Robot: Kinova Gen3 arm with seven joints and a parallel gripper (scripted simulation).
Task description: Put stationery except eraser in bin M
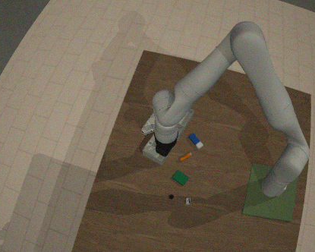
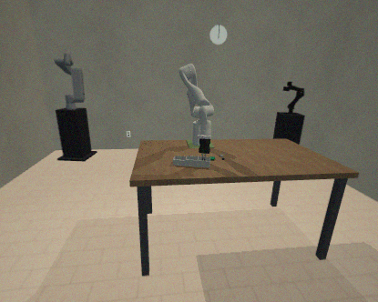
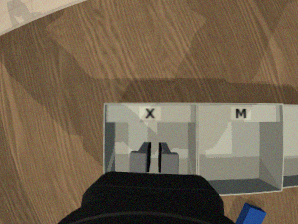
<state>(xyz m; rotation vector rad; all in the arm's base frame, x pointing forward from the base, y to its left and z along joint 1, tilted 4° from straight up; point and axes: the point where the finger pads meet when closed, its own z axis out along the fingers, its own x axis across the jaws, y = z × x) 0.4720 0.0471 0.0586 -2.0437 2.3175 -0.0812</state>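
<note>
Right now my hand is 180 mm past the small white thing, 140 mm to the right of it and 30 mm above it. Also, from my hand: orange stick-like thing 100 mm behind, 30 mm below, 20 mm to the right; then green notepad 120 mm behind, 70 mm to the left, 30 mm below; then bin 80 mm to the right, 10 mm below.
</note>
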